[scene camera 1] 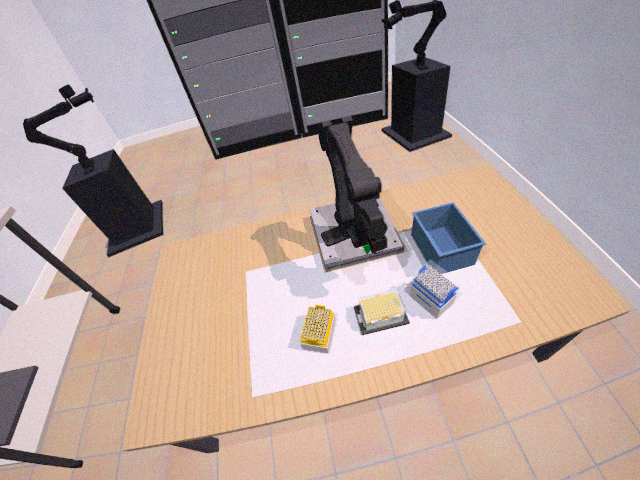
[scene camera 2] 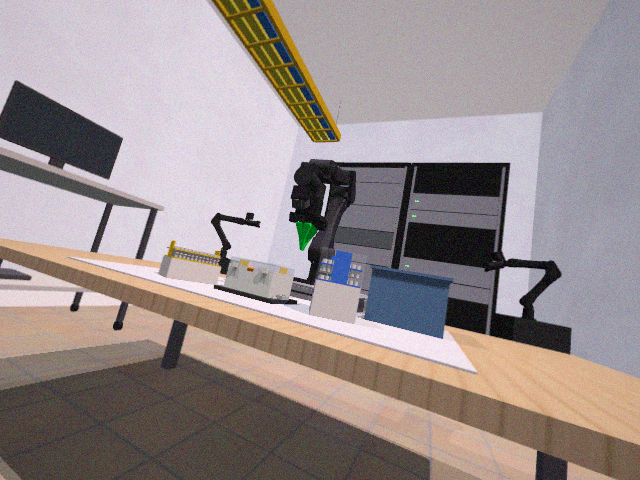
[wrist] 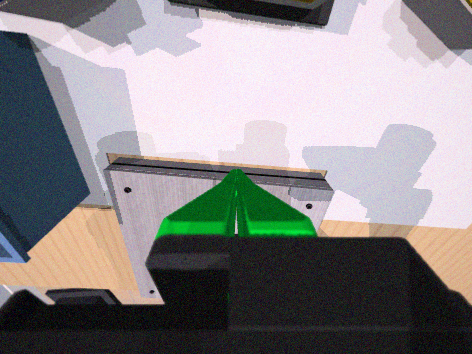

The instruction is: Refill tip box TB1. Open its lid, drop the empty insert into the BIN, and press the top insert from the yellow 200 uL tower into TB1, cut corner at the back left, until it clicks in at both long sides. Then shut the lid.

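Tip box TB1 (scene camera 1: pixel 381 312) (scene camera 2: pixel 258 279) stands on its dark base in the middle of the white mat. Its clear lid looks shut, with a yellow insert surface showing through. In the wrist view, part of its dark base (wrist: pixel 265 12) shows at the top edge. The yellow tower (scene camera 1: pixel 316 326) (scene camera 2: pixel 190 266) stands left of TB1 in scene view 1. The blue BIN (scene camera 1: pixel 460 260) (scene camera 2: pixel 407 303) (wrist: pixel 35 145) stands at the right; its floor shows in scene view 1. My gripper (scene camera 1: pixel 367 249) (scene camera 2: pixel 303 249) (wrist: pixel 236 177) is shut and empty, raised over the front part of my base plate, apart from all of these.
A blue tower (scene camera 1: pixel 434 291) (scene camera 2: pixel 334 294) stands between TB1 and the BIN. The white mat (scene camera 1: pixel 279 372) lies on the wooden table (scene camera 1: pixel 191 330). My metal base plate (scene camera 1: pixel 336 261) (wrist: pixel 145 220) is at the back of the mat. Server racks and two other arms on pedestals stand behind.
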